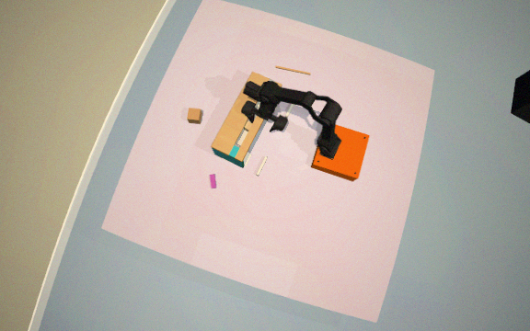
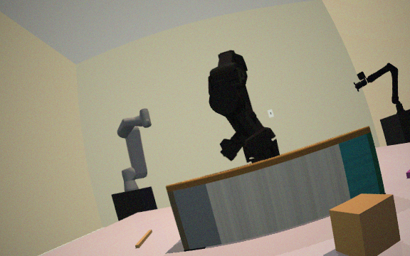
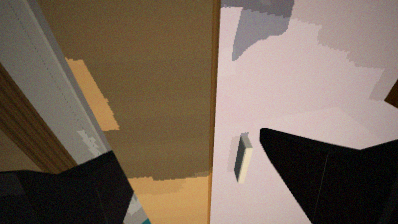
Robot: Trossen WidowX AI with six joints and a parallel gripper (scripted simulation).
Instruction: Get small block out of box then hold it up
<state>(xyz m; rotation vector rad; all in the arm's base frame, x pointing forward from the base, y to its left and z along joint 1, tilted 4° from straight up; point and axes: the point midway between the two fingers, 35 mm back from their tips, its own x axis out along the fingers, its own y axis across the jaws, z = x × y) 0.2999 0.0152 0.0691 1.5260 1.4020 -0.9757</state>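
Now: the tan block 50 mm ahead of my gripper tip and 20 mm to the left of it. The rest, counted from my gripper tip: thin wooden stick: 360 mm to the right, 80 mm below, 10 mm behind; clear-fronted box: 30 mm ahead, 20 mm to the right, 20 mm below.
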